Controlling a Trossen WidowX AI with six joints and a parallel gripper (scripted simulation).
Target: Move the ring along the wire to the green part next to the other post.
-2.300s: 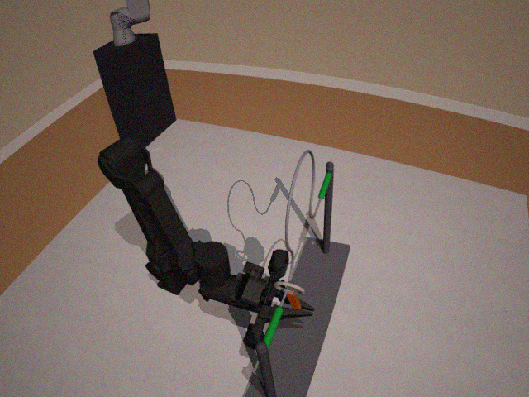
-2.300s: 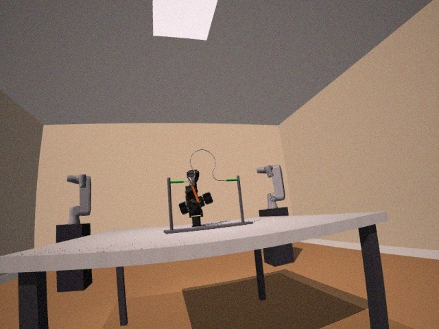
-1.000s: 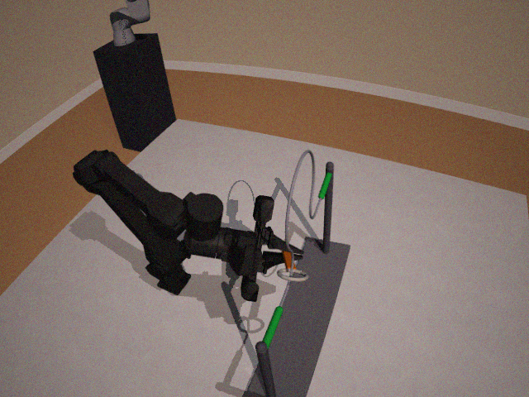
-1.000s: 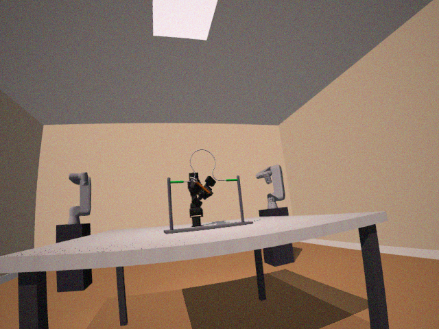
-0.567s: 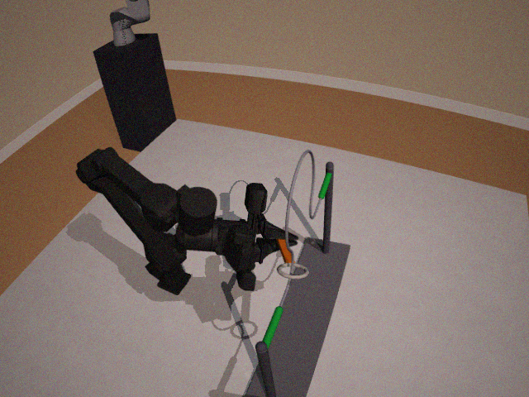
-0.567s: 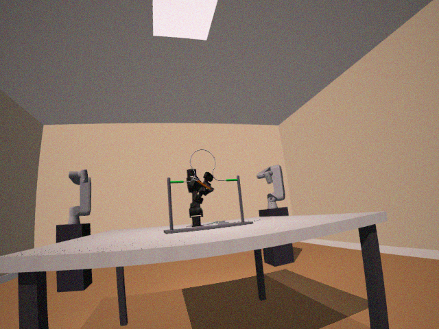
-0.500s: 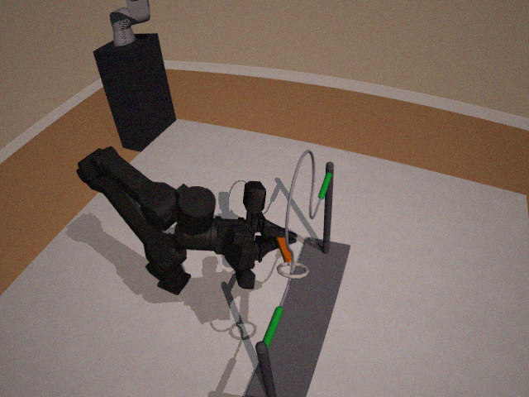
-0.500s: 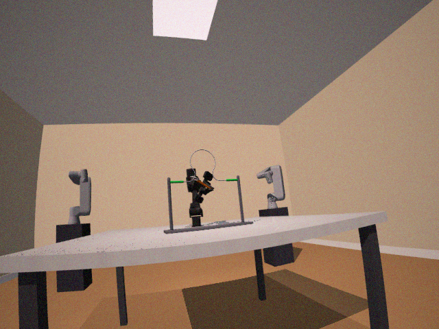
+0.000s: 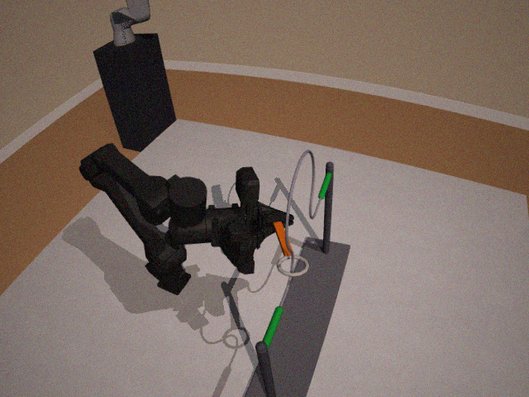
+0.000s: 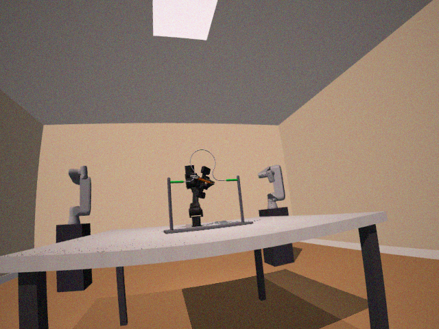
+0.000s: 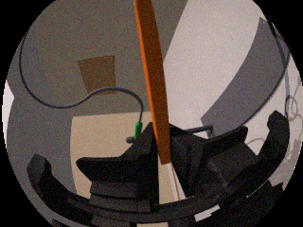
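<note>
Now: the ring with orange handle 20 mm ahead of my gripper tip, 80 mm to the right of it and 20 mm above it.
</note>
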